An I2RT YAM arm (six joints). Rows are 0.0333 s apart.
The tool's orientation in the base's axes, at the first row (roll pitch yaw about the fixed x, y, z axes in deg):
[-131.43, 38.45, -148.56]
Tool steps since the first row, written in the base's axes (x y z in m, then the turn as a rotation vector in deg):
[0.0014, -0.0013, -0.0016, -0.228, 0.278, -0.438]
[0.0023, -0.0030, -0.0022, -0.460, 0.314, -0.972]
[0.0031, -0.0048, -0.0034, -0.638, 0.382, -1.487]
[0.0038, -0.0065, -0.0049, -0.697, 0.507, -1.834]
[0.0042, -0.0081, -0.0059, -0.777, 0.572, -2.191]
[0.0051, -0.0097, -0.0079, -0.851, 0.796, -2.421]
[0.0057, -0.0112, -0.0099, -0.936, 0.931, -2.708]
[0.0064, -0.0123, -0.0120, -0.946, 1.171, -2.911]
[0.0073, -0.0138, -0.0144, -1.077, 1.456, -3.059]
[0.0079, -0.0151, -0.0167, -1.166, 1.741, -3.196]
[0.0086, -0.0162, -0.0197, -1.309, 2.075, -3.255]
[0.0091, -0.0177, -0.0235, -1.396, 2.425, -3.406]
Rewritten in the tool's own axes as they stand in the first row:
[0.0006, 0.0000, 0.0024, 0.311, 0.470, -0.060]
[0.0011, -0.0010, 0.0041, 0.784, 0.800, 0.029]
[0.0020, -0.0017, 0.0061, 1.195, 1.148, 0.135]
[0.0032, -0.0022, 0.0081, 1.399, 1.450, 0.218]
[0.0042, -0.0029, 0.0096, 1.648, 1.708, 0.316]
[0.0055, -0.0029, 0.0120, 1.749, 2.020, 0.285]
[0.0069, -0.0029, 0.0141, 1.929, 2.293, 0.313]
[0.0082, -0.0026, 0.0162, 1.964, 2.605, 0.309]
[0.0097, -0.0023, 0.0187, 2.027, 2.916, 0.167]
[0.0113, -0.0020, 0.0209, 2.055, 3.222, 0.051]
[0.0131, -0.0011, 0.0235, 2.051, 3.518, -0.167]
[0.0158, 0.0000, 0.0265, 2.060, 3.885, -0.302]

